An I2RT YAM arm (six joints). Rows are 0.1 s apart.
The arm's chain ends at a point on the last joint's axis. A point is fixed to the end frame.
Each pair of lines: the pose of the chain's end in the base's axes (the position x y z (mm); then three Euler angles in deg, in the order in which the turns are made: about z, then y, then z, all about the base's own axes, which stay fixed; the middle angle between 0 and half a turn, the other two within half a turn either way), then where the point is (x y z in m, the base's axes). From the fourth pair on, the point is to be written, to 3 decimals.
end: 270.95 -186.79 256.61 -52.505 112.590 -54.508
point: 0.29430 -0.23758 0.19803
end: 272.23 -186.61 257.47 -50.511 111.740 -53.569
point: 0.29777 -0.23692 0.19939
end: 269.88 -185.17 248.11 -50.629 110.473 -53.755
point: 0.29596 -0.23663 0.19129
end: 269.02 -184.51 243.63 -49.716 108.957 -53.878
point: 0.296 -0.237 0.188
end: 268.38 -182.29 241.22 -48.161 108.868 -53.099
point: 0.297 -0.234 0.186
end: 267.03 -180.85 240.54 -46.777 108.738 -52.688
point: 0.297 -0.232 0.185
